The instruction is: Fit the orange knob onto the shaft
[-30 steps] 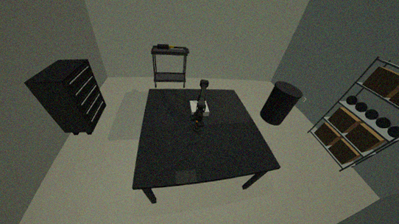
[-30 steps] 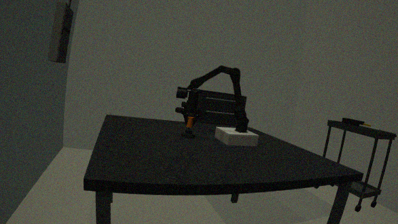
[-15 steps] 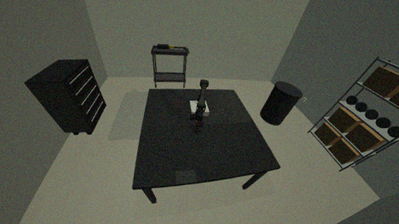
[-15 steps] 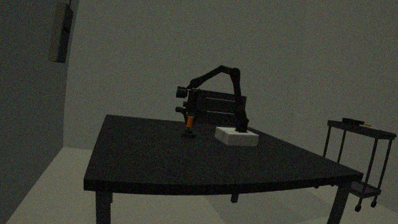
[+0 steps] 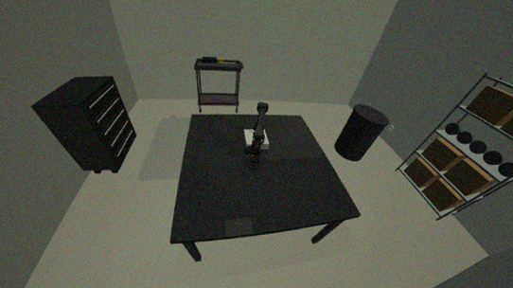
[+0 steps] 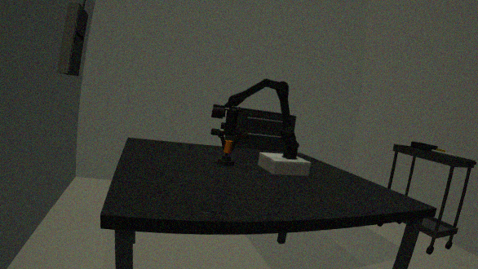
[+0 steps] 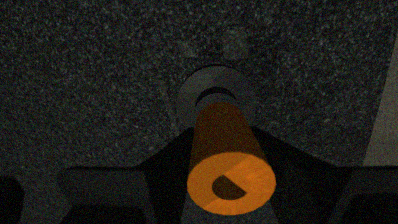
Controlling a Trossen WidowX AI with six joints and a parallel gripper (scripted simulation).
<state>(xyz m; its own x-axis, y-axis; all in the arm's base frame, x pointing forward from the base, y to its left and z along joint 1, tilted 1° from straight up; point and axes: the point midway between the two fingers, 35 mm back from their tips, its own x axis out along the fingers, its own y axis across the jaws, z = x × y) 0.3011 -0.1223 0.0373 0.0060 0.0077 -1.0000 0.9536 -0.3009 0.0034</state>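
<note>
Now: the orange knob 2 cm above my gripper tip. From my gripper tip the other things lie so: round pedestal: 4 cm below.
</note>
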